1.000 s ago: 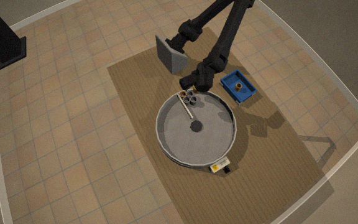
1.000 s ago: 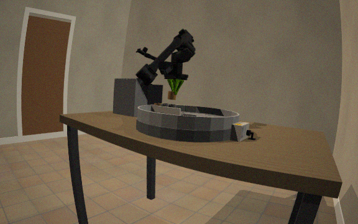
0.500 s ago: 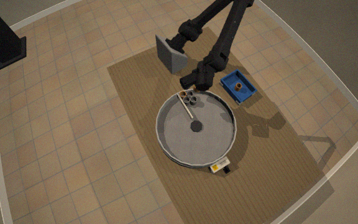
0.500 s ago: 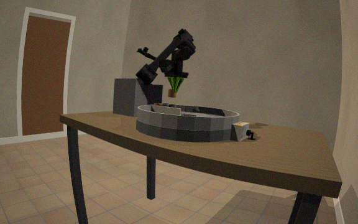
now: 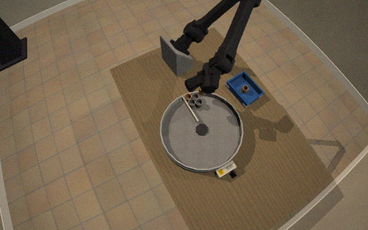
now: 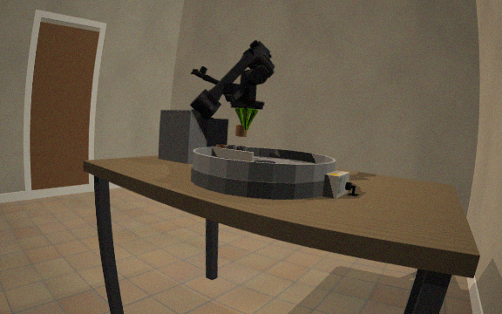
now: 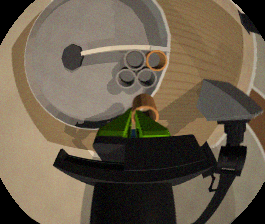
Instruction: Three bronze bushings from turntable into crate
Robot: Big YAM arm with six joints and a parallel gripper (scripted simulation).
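Now: hand 280 mm to the right of the blue crate, 130 mm above it and 30 mm short of it. Also, from my hand: grey turntable: 150 mm ahead, 100 mm below, 90 mm to the right.
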